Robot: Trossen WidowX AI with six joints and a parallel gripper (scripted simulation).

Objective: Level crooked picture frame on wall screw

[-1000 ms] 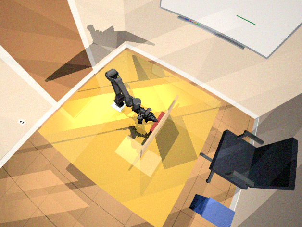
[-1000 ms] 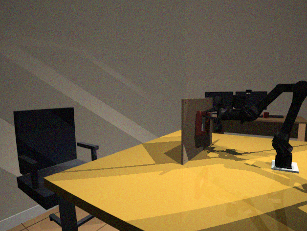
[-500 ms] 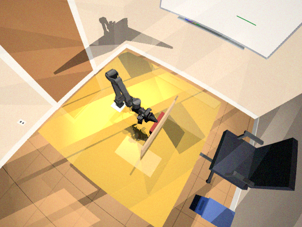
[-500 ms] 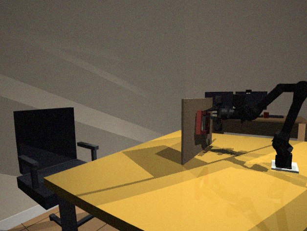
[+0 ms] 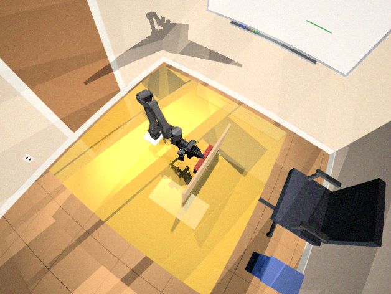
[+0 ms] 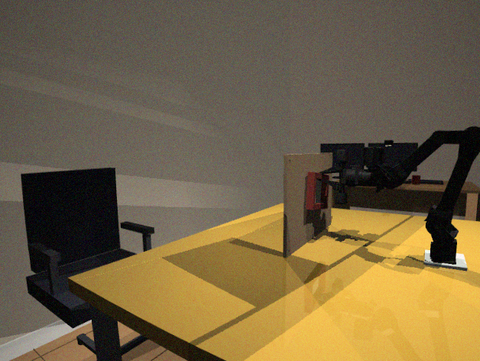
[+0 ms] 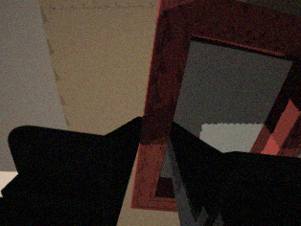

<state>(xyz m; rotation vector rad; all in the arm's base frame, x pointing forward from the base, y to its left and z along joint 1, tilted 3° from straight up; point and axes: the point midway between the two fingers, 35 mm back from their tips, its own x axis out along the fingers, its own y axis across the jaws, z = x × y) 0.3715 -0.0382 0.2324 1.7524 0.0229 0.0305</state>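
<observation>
Now: the red picture frame 10 mm to the left of my gripper tip and 50 mm below it. The rest, counted from my gripper tip: wooden wall panel 20 mm ahead, 80 mm below.
</observation>
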